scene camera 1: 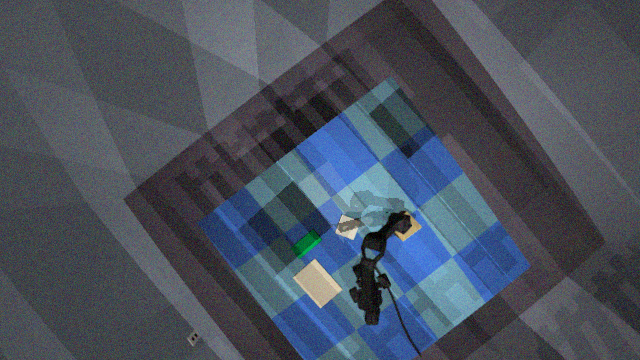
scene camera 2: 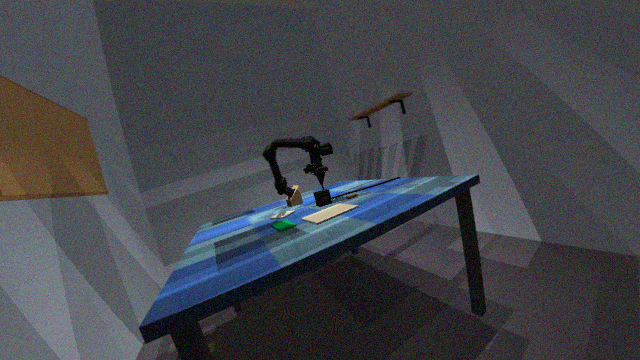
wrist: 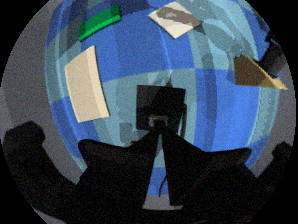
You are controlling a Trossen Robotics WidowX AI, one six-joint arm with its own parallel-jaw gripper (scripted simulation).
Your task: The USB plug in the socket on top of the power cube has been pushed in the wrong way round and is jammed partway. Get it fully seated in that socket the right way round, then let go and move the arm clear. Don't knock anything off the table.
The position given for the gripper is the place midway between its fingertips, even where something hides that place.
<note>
The gripper (wrist: 160, 129) holds a USB plug. Also in view: a green block (wrist: 98, 22), a tan board (scene camera 1: 315, 281) and a black power cube (wrist: 159, 101).
The tan board is seen too in the wrist view (wrist: 87, 96).
</note>
